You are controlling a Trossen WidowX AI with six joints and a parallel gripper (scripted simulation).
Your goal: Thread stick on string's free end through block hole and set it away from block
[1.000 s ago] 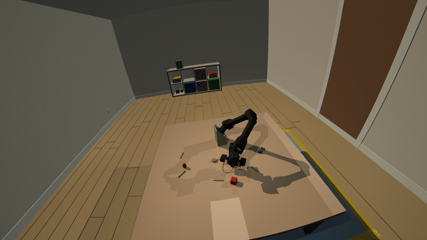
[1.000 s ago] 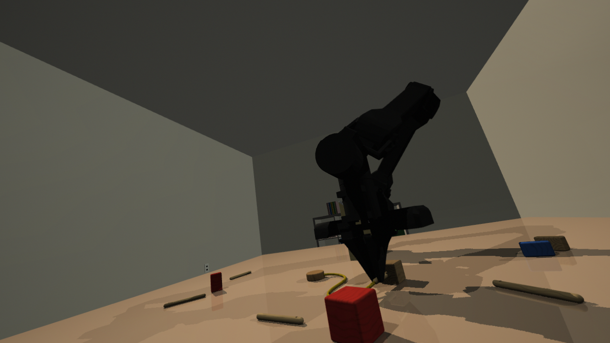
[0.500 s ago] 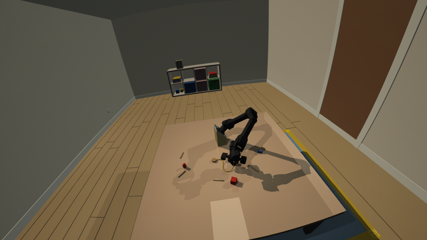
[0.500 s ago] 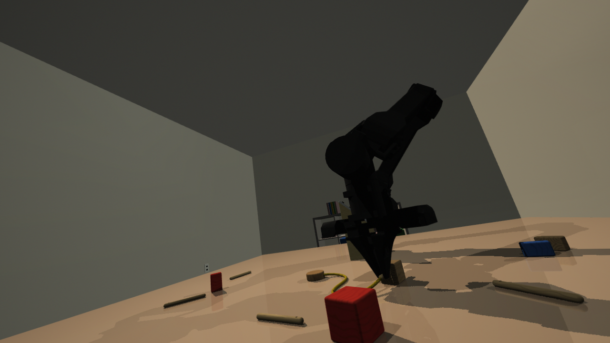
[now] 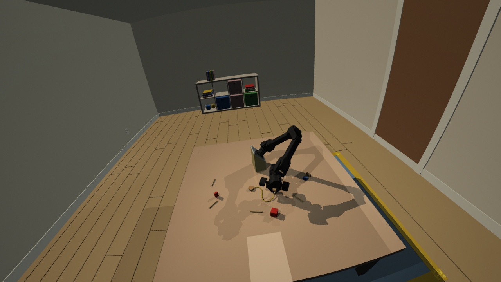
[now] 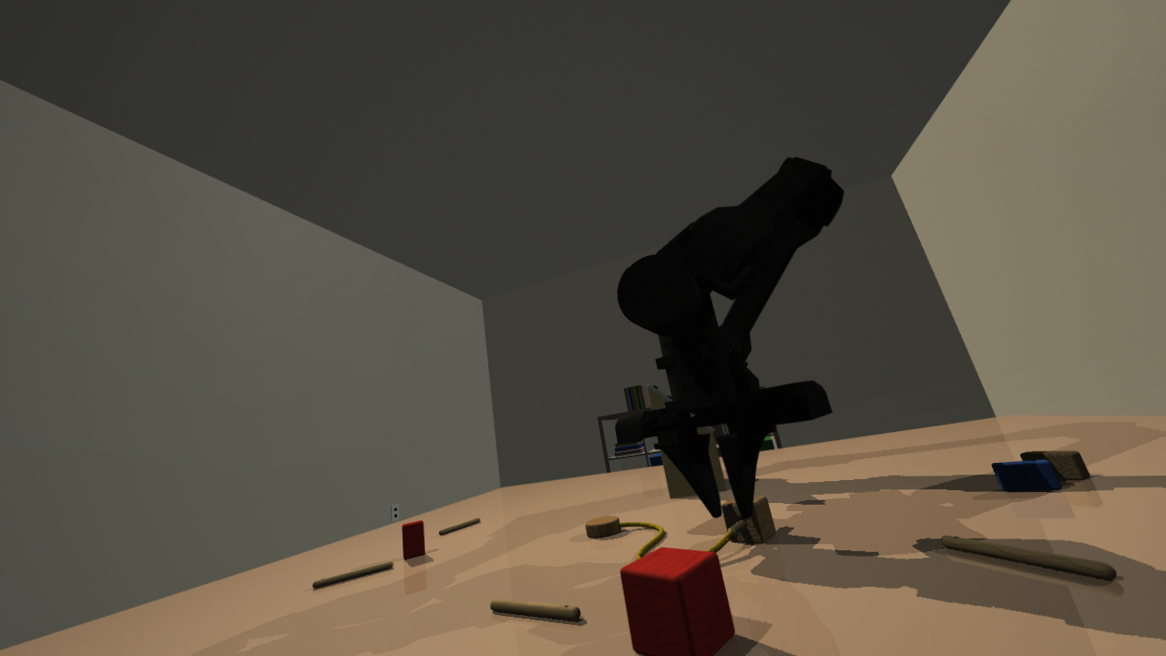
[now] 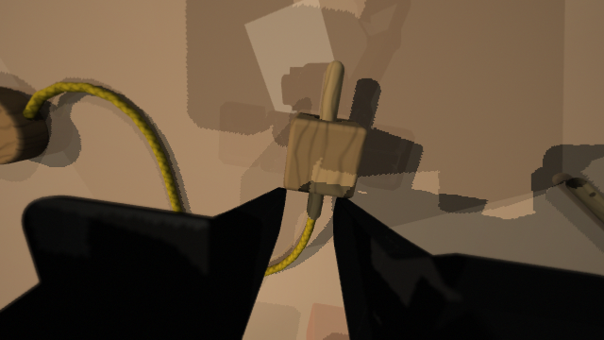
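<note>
The wooden block is 20 mm behind my gripper tip, 10 mm to the left of it and 10 mm below it. The rest, counted from my gripper tip: thin wooden stick (10 mm behind, 10 mm to the left, 10 mm below); then big red cube (150 mm ahead, 20 mm to the right); then round wooden button (70 mm behind, 150 mm to the right, 20 mm below).
</note>
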